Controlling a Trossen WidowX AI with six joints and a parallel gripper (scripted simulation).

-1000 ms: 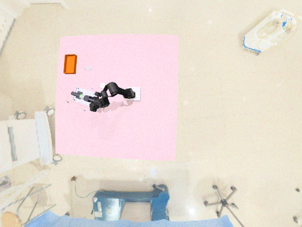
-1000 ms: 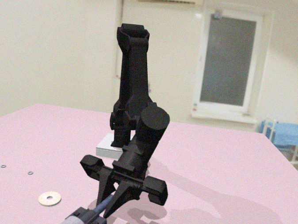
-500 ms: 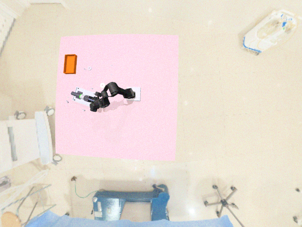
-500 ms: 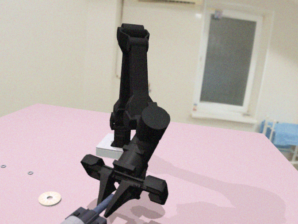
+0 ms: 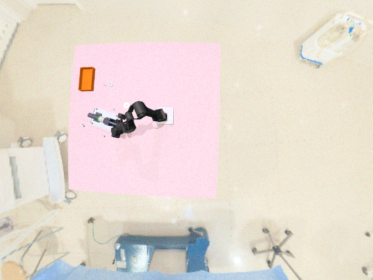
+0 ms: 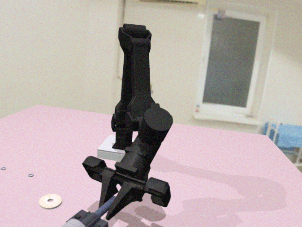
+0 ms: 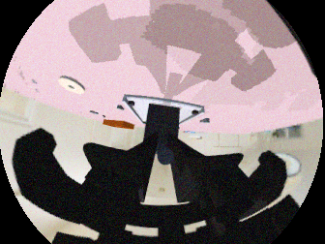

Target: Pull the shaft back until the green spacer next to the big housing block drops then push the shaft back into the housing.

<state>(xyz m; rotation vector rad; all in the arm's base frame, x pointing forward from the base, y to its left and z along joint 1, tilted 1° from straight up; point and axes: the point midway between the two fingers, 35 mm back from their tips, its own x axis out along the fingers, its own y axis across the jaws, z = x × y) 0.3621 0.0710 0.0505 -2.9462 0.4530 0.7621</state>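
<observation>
Right now my gripper tip is 30 mm short of the shaft, 20 mm below it and 10 mm to the left of it. Round my gripper tip: orange bin: 380 mm to the right, 290 mm ahead, 50 mm below; green spacer: 100 mm ahead, 30 mm to the right, 20 mm above.
</observation>
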